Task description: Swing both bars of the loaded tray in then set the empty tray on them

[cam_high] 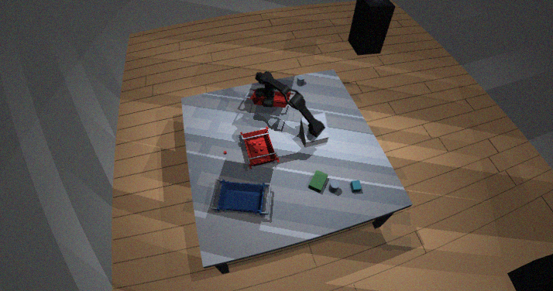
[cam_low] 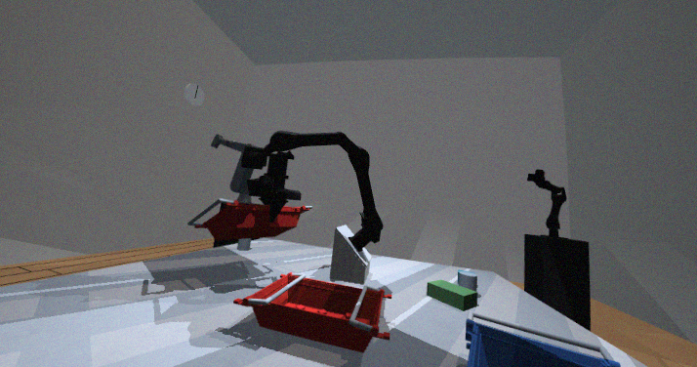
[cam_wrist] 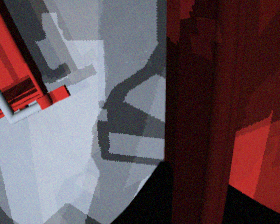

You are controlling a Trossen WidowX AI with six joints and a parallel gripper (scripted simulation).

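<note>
Now: gripper tip 70 mm to the left of the red tray and 20 mm past it. Also, from my gripper tip: teal cube: 630 mm to the left, 410 mm behind, 160 mm below; green block: 540 mm to the left, 190 mm behind, 160 mm below; red bit: 340 mm ahead, 210 mm to the left, 170 mm below.
</note>
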